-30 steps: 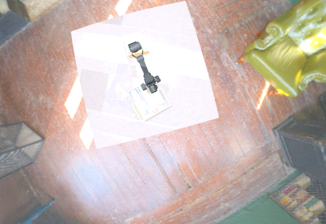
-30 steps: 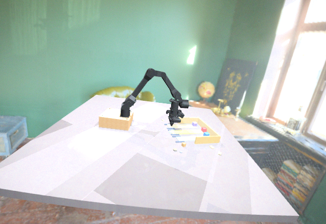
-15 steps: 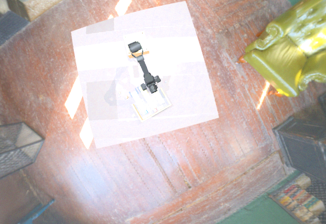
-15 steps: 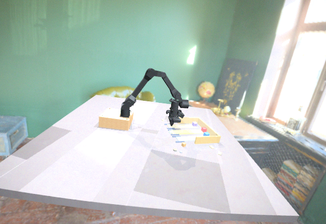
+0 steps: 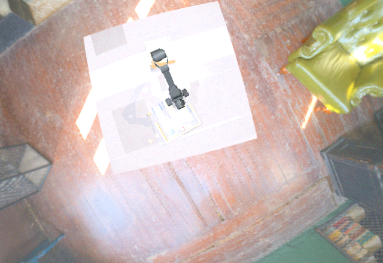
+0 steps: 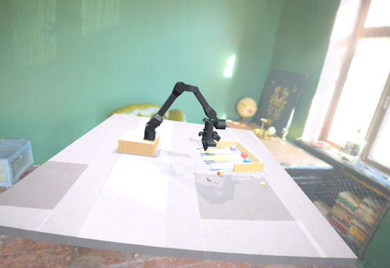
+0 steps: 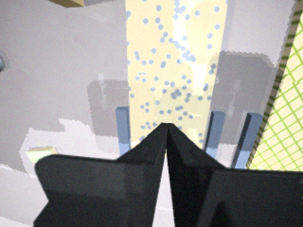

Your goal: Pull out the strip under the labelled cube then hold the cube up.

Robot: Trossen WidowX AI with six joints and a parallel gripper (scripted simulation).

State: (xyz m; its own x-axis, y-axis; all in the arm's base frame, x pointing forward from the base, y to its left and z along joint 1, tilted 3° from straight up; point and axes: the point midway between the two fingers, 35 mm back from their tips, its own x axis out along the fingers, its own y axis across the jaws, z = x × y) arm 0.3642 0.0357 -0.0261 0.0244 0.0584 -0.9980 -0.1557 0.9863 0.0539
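The purple cube is 200 mm ahead of my gripper tip, 30 mm to the left of it and 20 mm above it.
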